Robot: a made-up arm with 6 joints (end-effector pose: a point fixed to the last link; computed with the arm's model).
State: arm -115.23 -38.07 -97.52 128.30 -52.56 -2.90
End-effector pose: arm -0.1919 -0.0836 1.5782 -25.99 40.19 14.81
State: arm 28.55 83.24 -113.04 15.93 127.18 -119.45
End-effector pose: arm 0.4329 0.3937 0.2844 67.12 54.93 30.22
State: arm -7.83 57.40 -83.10 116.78 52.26 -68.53
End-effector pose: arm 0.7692 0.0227 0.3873 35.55 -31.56 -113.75
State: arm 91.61 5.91 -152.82 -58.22 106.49 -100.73
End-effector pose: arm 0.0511 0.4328 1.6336 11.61 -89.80 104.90
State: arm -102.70 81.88 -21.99 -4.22 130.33 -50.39
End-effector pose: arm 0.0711 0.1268 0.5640 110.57 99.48 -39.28
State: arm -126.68 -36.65 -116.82 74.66 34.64 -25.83
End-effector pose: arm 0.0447 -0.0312 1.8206 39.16 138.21 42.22
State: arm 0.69 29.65 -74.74 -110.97 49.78 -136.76
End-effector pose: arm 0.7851 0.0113 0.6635 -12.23 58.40 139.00
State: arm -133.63 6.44 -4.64 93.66 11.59 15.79
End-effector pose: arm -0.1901 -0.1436 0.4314 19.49 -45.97 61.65
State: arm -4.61 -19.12 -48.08 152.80 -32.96 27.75
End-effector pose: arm 0.4793 -0.0856 0.9301 5.10 -32.54 117.20
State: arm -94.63 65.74 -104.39 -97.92 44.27 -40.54
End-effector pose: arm -0.1208 -0.8050 0.3794 -45.65 -5.37 -6.84
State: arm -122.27 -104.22 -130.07 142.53 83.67 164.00
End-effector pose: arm 0.6387 0.8643 0.9720 8.73 -1.79 -173.78
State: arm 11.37 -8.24 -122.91 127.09 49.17 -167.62
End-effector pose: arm 0.3879 0.1952 1.7449 -70.69 133.53 -24.96
